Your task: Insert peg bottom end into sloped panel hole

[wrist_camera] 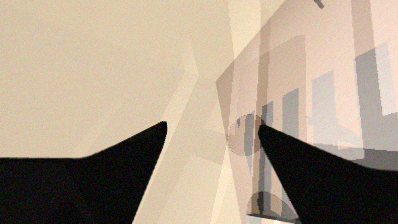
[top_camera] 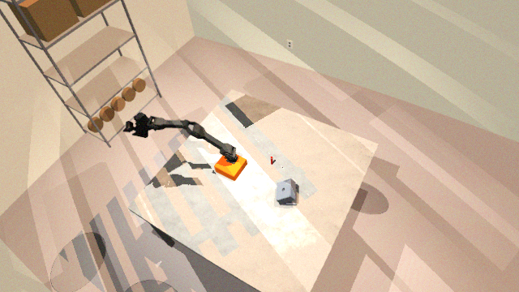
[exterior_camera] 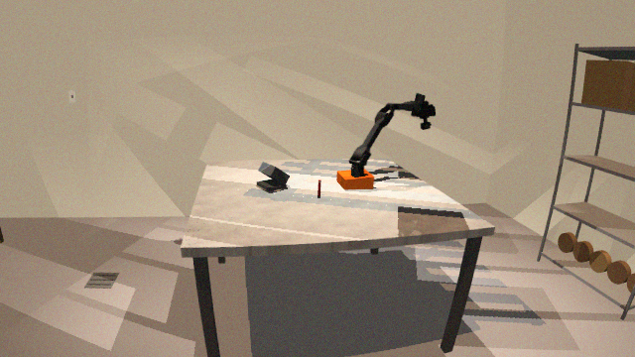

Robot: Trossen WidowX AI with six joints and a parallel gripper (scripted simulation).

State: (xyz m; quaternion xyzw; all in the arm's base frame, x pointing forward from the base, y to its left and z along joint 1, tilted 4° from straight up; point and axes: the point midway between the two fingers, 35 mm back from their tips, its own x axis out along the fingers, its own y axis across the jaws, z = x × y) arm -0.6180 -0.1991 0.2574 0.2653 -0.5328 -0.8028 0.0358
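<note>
My gripper tip is 89 cm short of the red peg, 31 cm to the right of it and 29 cm above it. From my gripper tip the other things lie so: grey sloped panel 106 cm ahead, 10 cm to the left, 28 cm below.
</note>
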